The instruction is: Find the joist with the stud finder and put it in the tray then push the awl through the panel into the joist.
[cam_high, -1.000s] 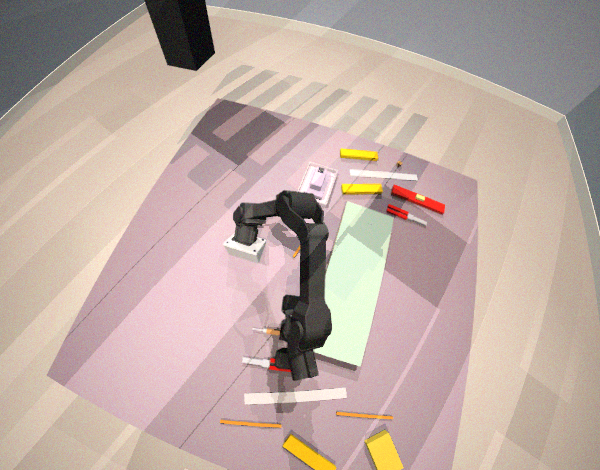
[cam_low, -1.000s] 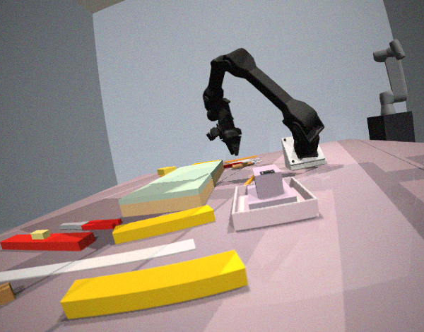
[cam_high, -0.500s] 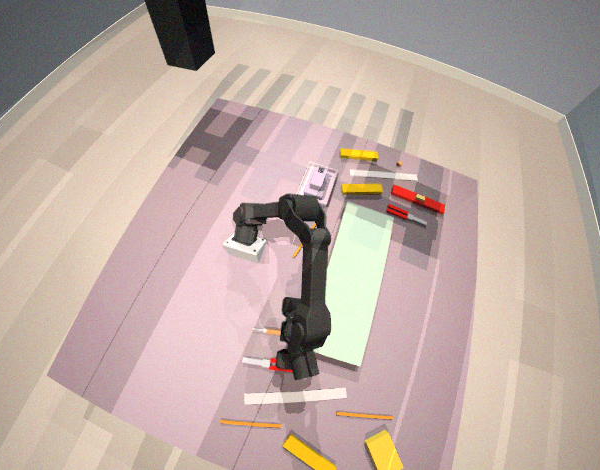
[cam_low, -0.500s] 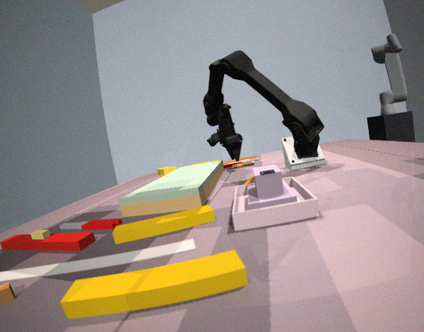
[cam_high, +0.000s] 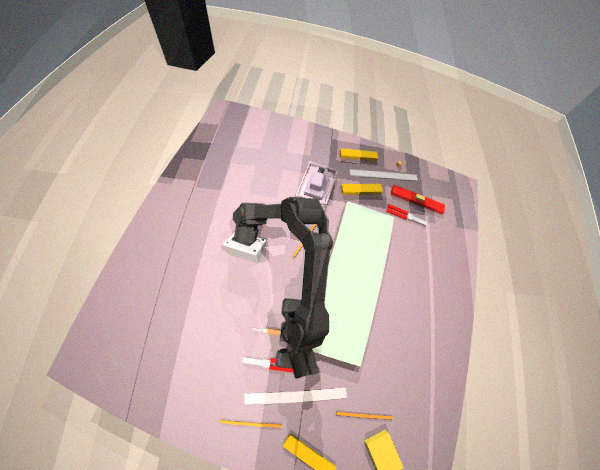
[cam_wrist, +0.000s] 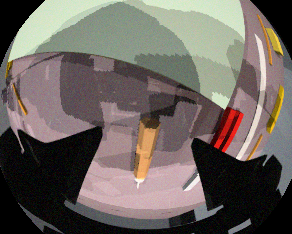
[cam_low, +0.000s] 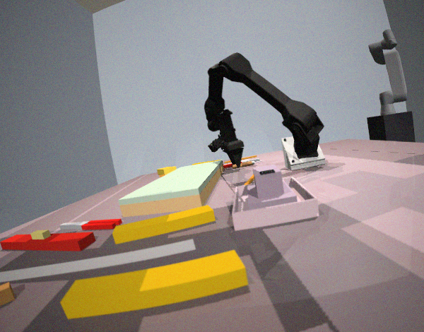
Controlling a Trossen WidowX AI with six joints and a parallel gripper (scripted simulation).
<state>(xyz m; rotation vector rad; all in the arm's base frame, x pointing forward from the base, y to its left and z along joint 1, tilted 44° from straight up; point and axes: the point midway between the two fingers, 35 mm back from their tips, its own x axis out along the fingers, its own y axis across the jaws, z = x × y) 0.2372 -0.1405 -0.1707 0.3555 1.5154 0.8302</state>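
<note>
My gripper tip is now 60 mm past the awl and 10 mm to the left of it. The rest, counted from my gripper tip: red level (310 mm ahead, 650 mm to the left, 10 mm above); then tray (90 mm behind, 540 mm to the left, 10 mm above); then stud finder (90 mm behind, 560 mm to the left, 40 mm above).
</note>
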